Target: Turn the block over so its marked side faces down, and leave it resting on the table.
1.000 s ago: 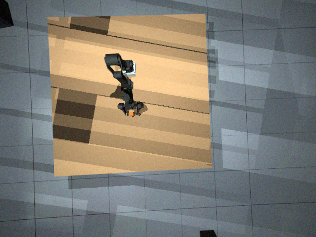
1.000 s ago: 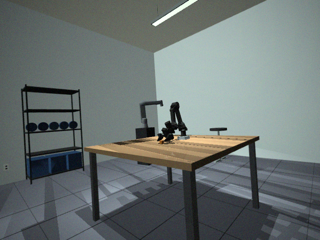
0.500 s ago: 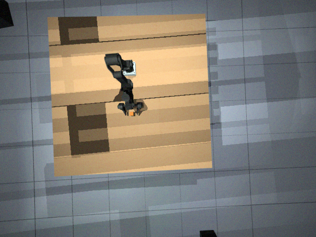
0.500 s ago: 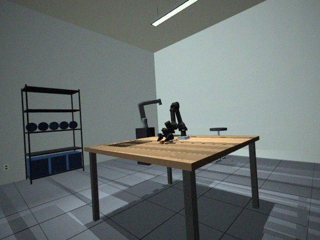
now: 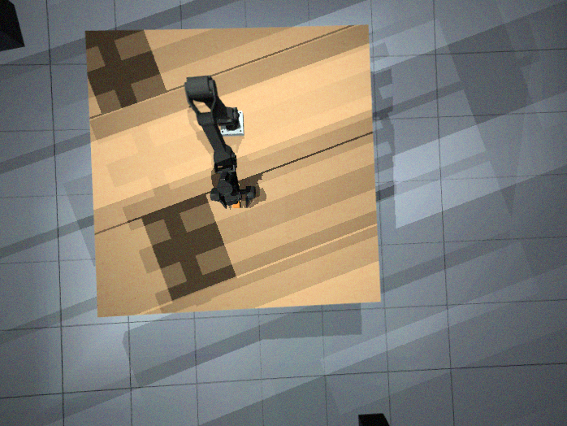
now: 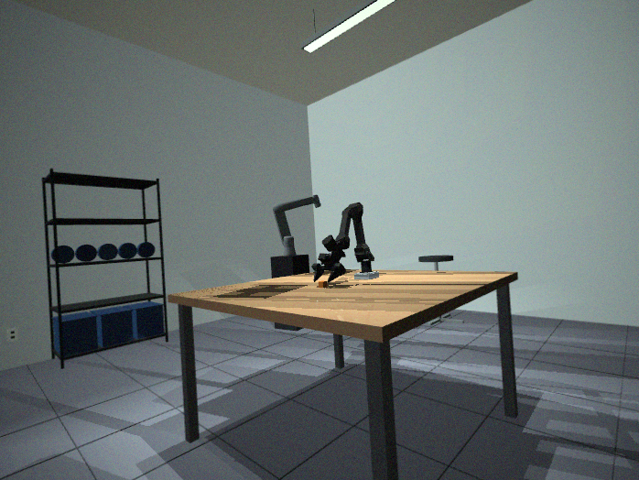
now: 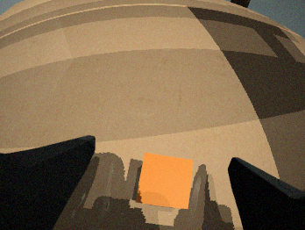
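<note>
Now: gripper tip 20 mm past the orange block and 10 mm above it.
</note>
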